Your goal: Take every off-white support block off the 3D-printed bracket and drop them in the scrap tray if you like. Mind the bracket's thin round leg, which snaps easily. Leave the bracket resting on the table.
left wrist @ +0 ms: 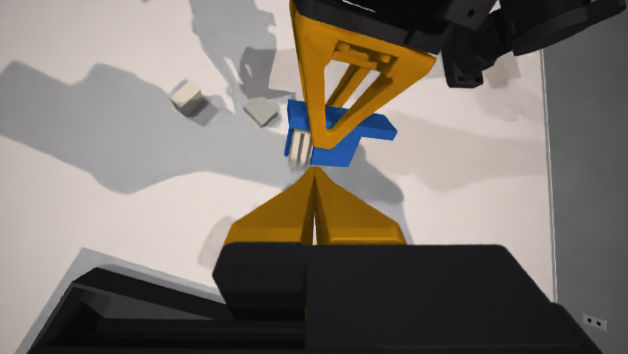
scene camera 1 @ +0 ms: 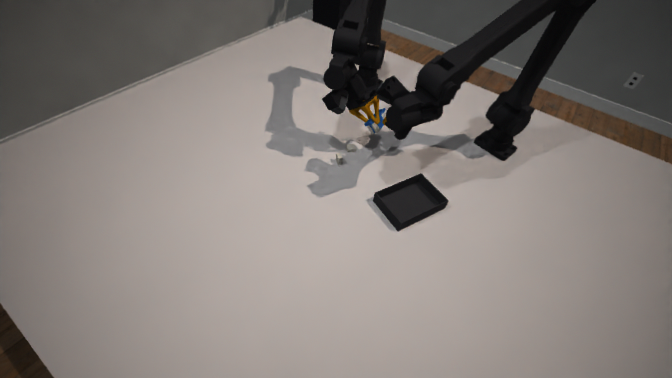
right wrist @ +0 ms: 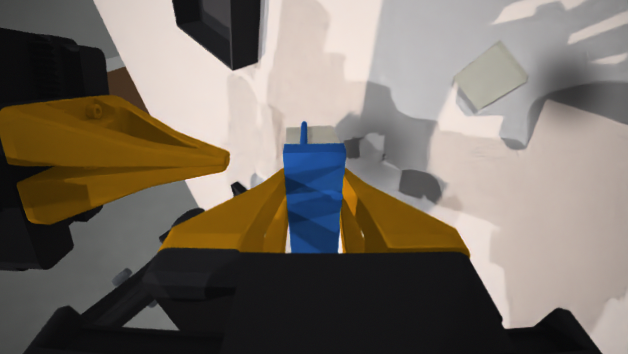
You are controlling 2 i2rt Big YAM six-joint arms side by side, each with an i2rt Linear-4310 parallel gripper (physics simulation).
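Note:
The blue bracket [scene camera 1: 376, 122] [left wrist: 336, 157] [right wrist: 315, 200] is held above the table by my right gripper [left wrist: 318, 136] [right wrist: 314, 177], which is shut on its body. Its thin round leg [left wrist: 286, 143] [right wrist: 304, 132] is beside an off-white support block [left wrist: 300, 148] [right wrist: 324, 134] still on the bracket. My left gripper [left wrist: 314, 175] [right wrist: 228, 161] is shut and empty, its tips a little apart from the bracket. One loose off-white block [scene camera 1: 340, 159] [left wrist: 188, 99] and another [scene camera 1: 353, 146] [left wrist: 261, 111] lie on the table. The fingers partly hide the bracket.
The black scrap tray [scene camera 1: 423, 216] [left wrist: 150, 290] [right wrist: 246, 50] sits on the table, below and right of the bracket in the scene view. Both arms come in from the top and stand close together. A grey wall [left wrist: 590, 175] runs along the right of the left wrist view.

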